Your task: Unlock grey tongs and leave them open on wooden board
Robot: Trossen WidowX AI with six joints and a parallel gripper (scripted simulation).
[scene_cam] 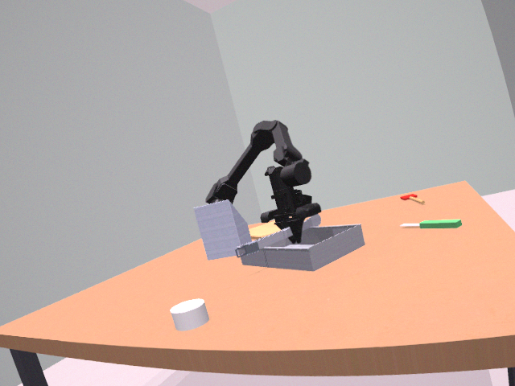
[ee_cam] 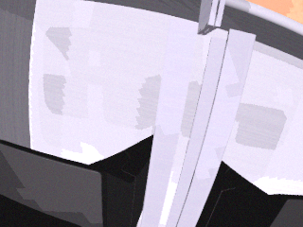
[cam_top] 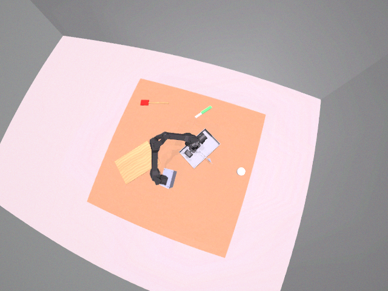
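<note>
Now: gripper tip 10 mm short of the grey roasting tin and 40 mm to the left of it. Also, from my gripper tip: wooden board (260 mm behind, 460 mm to the left, 20 mm below); then white cylinder (70 mm behind, 430 mm to the right, 10 mm below).
</note>
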